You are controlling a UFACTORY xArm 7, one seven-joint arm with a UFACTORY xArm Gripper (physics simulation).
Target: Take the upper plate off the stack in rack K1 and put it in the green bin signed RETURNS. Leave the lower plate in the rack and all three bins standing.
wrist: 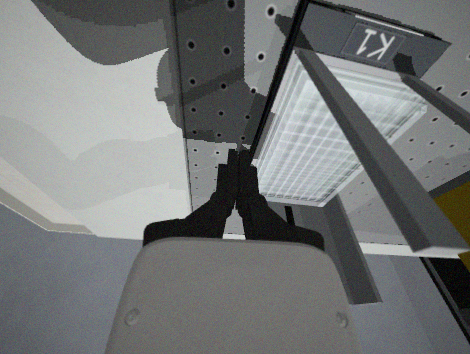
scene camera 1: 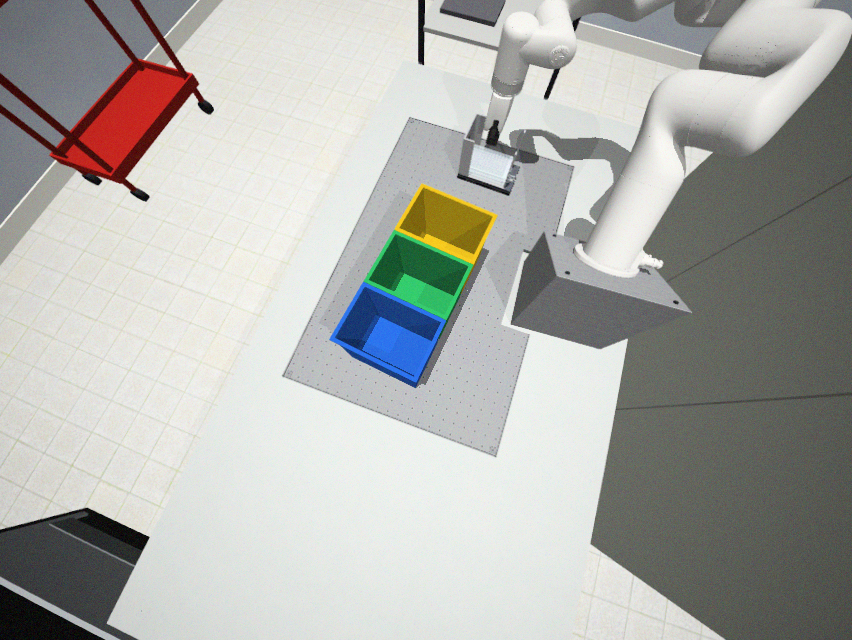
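Where they show: gripper, fingertip midpoint: [wrist: 236,161] [scene camera 1: 491,143]; arm's base, origin of the base link: [scene camera 1: 604,261].
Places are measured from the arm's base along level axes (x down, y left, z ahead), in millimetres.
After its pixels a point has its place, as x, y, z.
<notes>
Clear gridded plates [scene camera 1: 490,165] {154, -304, 277} [wrist: 310,135] {152, -333, 258} lie in rack K1 [scene camera 1: 466,155] {109, -271, 344} [wrist: 407,200] {71, -350, 216}, between its grey upright posts. Their layered edges show in the wrist view, but upper and lower are hard to tell apart in the scene view. My gripper [scene camera 1: 492,141] {154, -382, 293} [wrist: 236,161] {154, -382, 293} is shut and empty. In the wrist view its tips appear just left of the plates and the rack's black base edge, on the side away from the bins; their height is unclear. The green bin [scene camera 1: 427,275] {147, 73, 343} stands upright, its inside showing no plate. Its RETURNS sign does not show.
The yellow bin [scene camera 1: 447,217] {88, -59, 336} [wrist: 455,210] {172, -66, 372} stands between the rack and the green bin. The blue bin [scene camera 1: 399,337] {196, 228, 364} stands on the green bin's other side. All are on a perforated grey board [scene camera 1: 461,420] {198, 369, 168}. The arm's grey pedestal [scene camera 1: 592,310] {11, 105, 2} is at the right.
</notes>
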